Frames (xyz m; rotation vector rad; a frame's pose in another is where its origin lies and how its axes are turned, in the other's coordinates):
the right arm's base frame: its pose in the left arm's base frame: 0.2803 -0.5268 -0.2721 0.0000 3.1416 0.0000
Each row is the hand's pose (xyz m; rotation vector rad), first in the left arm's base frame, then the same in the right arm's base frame.
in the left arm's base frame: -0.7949 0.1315 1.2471 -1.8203 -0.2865 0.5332
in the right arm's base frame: 1.0752 0.6583 -1.5192 0.6641 1.6757 2.2672
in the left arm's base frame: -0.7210 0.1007 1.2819 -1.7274 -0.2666 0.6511
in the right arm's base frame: 1.0013 0.6275 -1.5540 0.8217 1.7461 2.1801
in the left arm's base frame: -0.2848 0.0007 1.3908 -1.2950 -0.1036 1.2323
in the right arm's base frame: 0.5651 0.5275 -1.6629 1.6404 1.9098 1.7239
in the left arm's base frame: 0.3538 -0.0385 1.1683 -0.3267 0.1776 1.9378
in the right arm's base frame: -0.0735 0.4883 -1.4404 -2.4574 -1.6545 -0.4143
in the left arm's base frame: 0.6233 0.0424 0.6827 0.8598 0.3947 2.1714
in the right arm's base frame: -0.3430 0.5692 -0.9548 -2.4336 -1.0804 0.9636
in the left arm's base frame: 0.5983 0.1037 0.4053 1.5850 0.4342 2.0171
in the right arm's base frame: -0.3180 0.6305 -0.6774 -2.1338 -0.7614 1.6767
